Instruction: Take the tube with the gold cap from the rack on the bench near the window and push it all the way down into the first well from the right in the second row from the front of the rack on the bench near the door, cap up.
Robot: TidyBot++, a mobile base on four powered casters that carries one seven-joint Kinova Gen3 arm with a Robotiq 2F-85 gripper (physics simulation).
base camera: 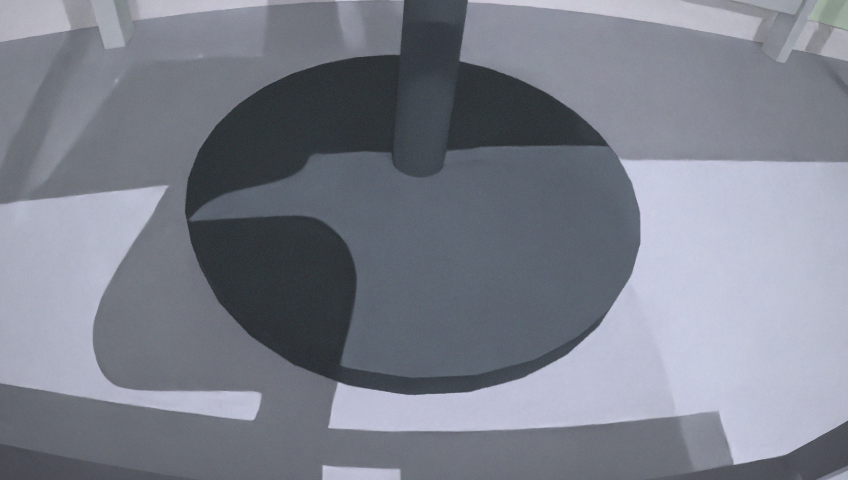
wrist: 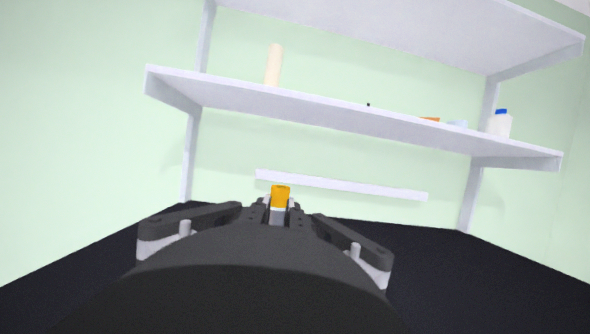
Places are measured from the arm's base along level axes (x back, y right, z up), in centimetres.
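Pixels of known places: gripper, fingertip midpoint: [wrist: 278, 204].
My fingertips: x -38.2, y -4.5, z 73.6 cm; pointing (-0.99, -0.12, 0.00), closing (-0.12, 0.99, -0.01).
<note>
Behind a point stands the place of what it marks.
The tube with the gold cap [wrist: 280, 197] @(x -36.3, y -4.2, z 74.8 cm) is between the fingertips in the wrist view, cap up, with a short grey-white part of its body showing below the cap. My gripper [wrist: 278, 204] @(x -38.2, y -4.5, z 73.6 cm) is shut on this tube. The lower part of the tube is hidden behind the gripper. The black bench top [wrist: 440, 265] @(x -70.6, y 46.5, z 51.7 cm) spreads out below and behind the gripper. No rack shows in either view, and the gripper does not show in the base camera view.
A white shelf [wrist: 320, 112] @(x -75.8, y 0.6, z 95.5 cm) runs above the bench, bearing a cream cylinder [wrist: 273, 65] @(x -73.4, y -17.4, z 108.1 cm) and a white bottle with a blue cap [wrist: 499, 125] @(x -92.5, y 81.0, z 107.1 cm). A white rail [wrist: 340, 185] @(x -96.7, y 16.8, z 69.0 cm) is on the green wall behind. In the base camera view, a post [base camera: 425, 89] @(x -45.6, y 2.5, z -27.0 cm) rises from a dark round base [base camera: 476, 267] @(x -35.1, y 7.2, z -36.7 cm).
</note>
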